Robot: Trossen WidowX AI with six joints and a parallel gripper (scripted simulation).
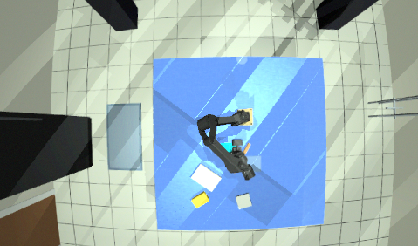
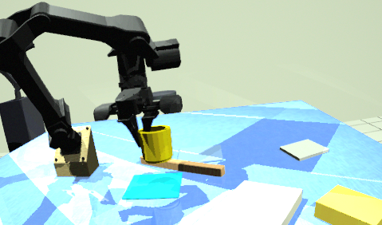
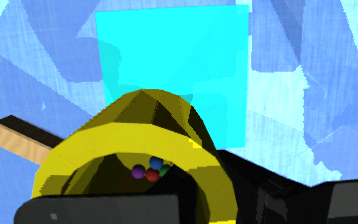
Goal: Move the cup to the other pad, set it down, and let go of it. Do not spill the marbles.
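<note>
Right now my gripper tip is 1 cm short of the bright cyan pad, 3 cm to the left of it and 9 cm above it. Also, from my gripper tip: pale blue pad: 12 cm ahead, 14 cm to the left, 9 cm below; wooden bar: 6 cm ahead, 6 cm to the left, 8 cm below; yellow cup: 2 cm ahead.
</note>
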